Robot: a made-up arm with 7 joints.
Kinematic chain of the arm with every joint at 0, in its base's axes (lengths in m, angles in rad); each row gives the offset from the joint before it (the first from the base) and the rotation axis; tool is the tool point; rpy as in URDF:
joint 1: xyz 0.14 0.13 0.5 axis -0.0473 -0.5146 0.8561
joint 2: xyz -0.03 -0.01 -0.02 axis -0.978 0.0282 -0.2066
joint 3: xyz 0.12 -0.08 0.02 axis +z
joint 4: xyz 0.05 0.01 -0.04 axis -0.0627 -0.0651 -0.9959
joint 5: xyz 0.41 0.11 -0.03 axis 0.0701 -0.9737 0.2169
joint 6: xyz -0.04 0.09 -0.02 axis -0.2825 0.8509 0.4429
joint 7: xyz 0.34 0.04 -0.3 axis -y
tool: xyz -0.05 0 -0.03 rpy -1.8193 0.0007 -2.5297
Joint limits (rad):
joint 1: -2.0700..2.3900
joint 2: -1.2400..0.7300
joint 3: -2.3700..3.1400
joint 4: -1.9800..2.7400
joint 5: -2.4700..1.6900
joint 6: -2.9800..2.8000
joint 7: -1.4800..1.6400
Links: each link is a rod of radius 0.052 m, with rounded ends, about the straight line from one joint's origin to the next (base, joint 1, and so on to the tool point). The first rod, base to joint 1, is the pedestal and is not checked.
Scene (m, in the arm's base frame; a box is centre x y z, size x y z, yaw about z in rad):
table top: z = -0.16
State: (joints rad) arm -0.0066 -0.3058 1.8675 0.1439 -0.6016 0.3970 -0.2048
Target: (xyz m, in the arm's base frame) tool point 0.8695 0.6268 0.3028
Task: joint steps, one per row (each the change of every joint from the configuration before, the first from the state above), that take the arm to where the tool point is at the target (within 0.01 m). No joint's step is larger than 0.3 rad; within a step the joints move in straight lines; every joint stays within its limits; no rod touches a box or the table.
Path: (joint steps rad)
1: -0.0176 0.0107 -0.2633 0.2004 0.2400 -0.1750 0.1073
2: -0.0176 0.0106 -0.2632 0.2004 0.2401 -0.1750 0.1073
3: -0.0175 0.0107 -0.2633 0.2004 0.2400 -0.1750 0.1074

